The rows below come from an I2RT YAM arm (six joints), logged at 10 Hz.
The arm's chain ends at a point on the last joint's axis. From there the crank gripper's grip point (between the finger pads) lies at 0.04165 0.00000 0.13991 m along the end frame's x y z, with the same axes.
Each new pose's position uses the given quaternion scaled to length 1; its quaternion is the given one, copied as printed.
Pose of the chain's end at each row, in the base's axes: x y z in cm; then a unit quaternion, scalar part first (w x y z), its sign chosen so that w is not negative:
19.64, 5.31, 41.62, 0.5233, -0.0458, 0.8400, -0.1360
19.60, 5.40, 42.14, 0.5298, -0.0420, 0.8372, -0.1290
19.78, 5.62, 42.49, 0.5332, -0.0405, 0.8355, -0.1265
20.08, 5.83, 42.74, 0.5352, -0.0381, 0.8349, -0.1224
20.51, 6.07, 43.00, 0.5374, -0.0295, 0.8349, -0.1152
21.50, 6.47, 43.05, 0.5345, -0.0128, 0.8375, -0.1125
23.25, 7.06, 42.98, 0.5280, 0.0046, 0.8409, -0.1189
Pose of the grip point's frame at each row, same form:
30.25, 1.87, 32.20, 0.5233, -0.0458, 0.8400, -0.1360
30.35, 2.14, 32.82, 0.5298, -0.0420, 0.8372, -0.1290
30.61, 2.42, 33.23, 0.5332, -0.0405, 0.8355, -0.1265
30.95, 2.73, 33.50, 0.5352, -0.0381, 0.8349, -0.1224
31.41, 3.10, 33.75, 0.5374, -0.0295, 0.8349, -0.1152
32.28, 3.43, 33.69, 0.5345, -0.0128, 0.8375, -0.1125
33.82, 3.70, 33.48, 0.5280, 0.0046, 0.8409, -0.1189

